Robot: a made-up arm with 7 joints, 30 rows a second.
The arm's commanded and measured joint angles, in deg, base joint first. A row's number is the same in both.
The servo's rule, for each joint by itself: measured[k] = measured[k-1] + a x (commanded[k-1-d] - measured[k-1]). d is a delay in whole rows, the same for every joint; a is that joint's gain. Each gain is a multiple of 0.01, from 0.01 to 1. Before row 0 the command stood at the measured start. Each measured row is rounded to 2 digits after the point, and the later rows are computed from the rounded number. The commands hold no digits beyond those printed.
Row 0, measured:
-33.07, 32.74, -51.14, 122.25, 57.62, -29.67, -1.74
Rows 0 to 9, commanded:
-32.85, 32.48, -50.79, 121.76, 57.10, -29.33, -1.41
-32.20, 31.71, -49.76, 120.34, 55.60, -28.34, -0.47
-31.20, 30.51, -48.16, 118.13, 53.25, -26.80, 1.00
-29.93, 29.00, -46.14, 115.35, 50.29, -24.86, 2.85
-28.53, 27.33, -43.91, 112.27, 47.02, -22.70, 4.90
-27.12, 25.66, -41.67, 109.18, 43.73, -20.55, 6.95
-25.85, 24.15, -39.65, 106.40, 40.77, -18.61, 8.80
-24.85, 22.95, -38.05, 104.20, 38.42, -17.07, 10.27
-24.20, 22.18, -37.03, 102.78, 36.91, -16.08, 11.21
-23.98, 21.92, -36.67, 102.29, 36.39, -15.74, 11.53
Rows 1 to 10, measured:
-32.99, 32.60, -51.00, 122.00, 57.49, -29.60, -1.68
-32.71, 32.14, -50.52, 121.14, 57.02, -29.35, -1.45
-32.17, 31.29, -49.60, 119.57, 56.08, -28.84, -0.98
-31.36, 30.10, -48.25, 117.38, 54.63, -28.04, -0.25
-30.34, 28.66, -46.56, 114.72, 52.73, -26.97, 0.73
-29.18, 27.10, -44.65, 111.84, 50.48, -25.69, 1.91
-27.98, 25.57, -42.70, 109.01, 48.05, -24.27, 3.22
-26.85, 24.21, -40.89, 106.51, 45.64, -22.83, 4.56
-25.90, 23.15, -39.38, 104.57, 43.46, -21.48, 5.82
-25.21, 22.51, -38.32, 103.38, 41.69, -20.33, 6.90
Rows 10 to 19, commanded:
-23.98, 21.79, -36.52, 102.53, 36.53, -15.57, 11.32
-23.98, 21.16, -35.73, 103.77, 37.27, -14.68, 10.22
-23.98, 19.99, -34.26, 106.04, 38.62, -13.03, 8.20
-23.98, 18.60, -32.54, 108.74, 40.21, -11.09, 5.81
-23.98, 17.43, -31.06, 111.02, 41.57, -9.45, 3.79
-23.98, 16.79, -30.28, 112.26, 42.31, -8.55, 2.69
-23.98, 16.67, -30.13, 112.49, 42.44, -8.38, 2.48
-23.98, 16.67, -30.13, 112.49, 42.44, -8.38, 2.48
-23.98, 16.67, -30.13, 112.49, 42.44, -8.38, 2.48
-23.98, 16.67, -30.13, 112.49, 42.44, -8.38, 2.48
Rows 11 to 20, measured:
-24.77, 22.14, -37.62, 102.94, 40.40, -19.38, 7.74
-24.49, 21.63, -36.88, 103.37, 39.62, -18.44, 8.21
-24.31, 20.78, -35.86, 104.76, 39.37, -17.36, 8.21
-24.19, 19.65, -34.57, 106.83, 39.58, -16.11, 7.75
-24.11, 18.50, -33.20, 109.01, 40.08, -14.78, 7.00
-24.06, 17.61, -32.06, 110.70, 40.64, -13.53, 6.18
-24.03, 17.12, -31.31, 111.63, 41.09, -12.50, 5.48
-24.01, 16.89, -30.85, 112.08, 41.43, -11.68, 4.91
-24.00, 16.78, -30.57, 112.29, 41.68, -11.02, 4.45
-23.99, 16.72, -30.40, 112.39, 41.87, -10.49, 4.08

